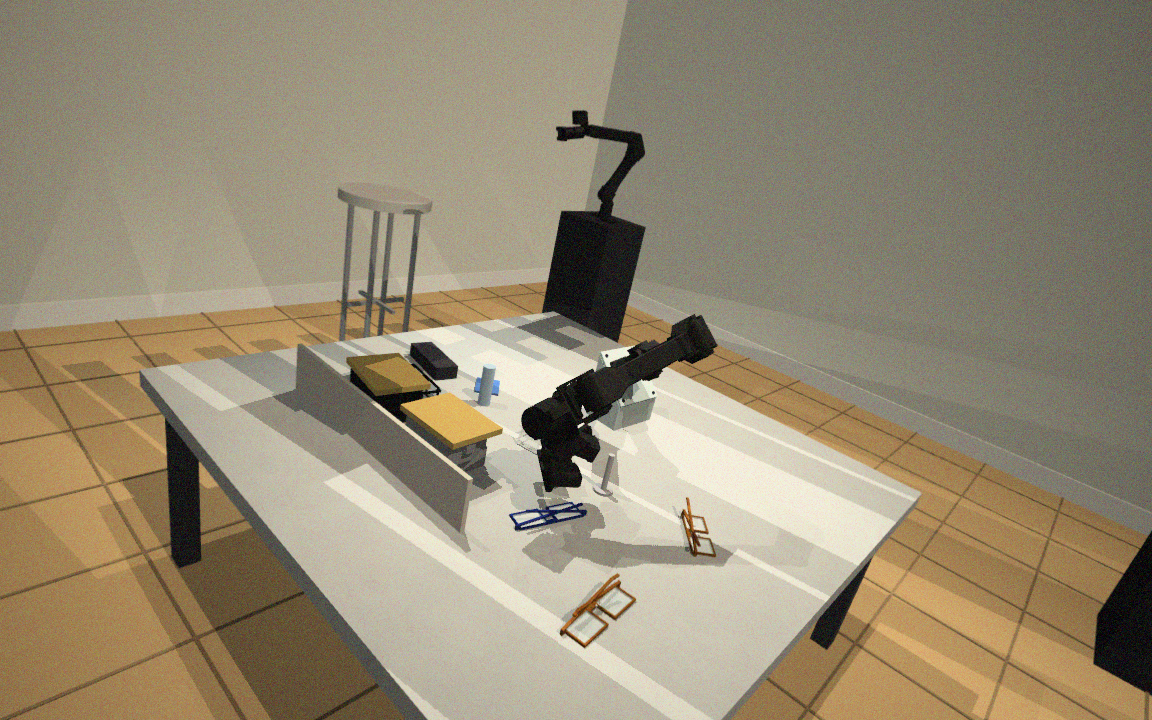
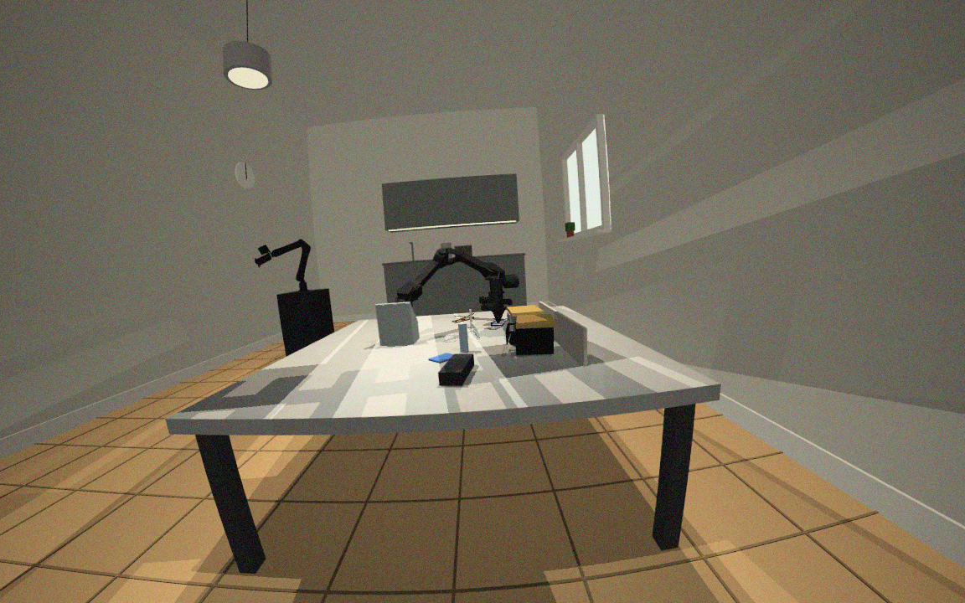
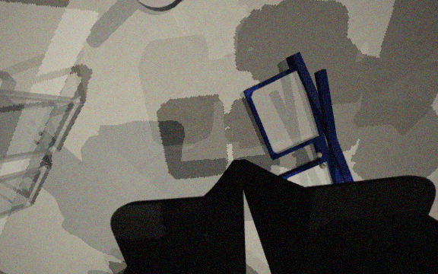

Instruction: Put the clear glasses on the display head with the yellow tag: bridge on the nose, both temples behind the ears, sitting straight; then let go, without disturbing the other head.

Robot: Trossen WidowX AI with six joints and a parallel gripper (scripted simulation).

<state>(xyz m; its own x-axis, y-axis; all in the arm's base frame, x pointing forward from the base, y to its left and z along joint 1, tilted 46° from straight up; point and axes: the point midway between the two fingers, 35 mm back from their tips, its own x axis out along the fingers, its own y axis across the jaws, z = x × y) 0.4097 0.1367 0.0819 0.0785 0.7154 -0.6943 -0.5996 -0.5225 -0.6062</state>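
Right now the grey post is 120 mm behind my gripper tip and 40 mm to the left of it. Round my gripper tip: grey wall panel 320 mm to the right, 190 mm ahead, 30 mm above; then blue card 430 mm to the right, 220 mm behind, 20 mm below; then head 420 mm to the right, 60 mm ahead, 40 mm above.
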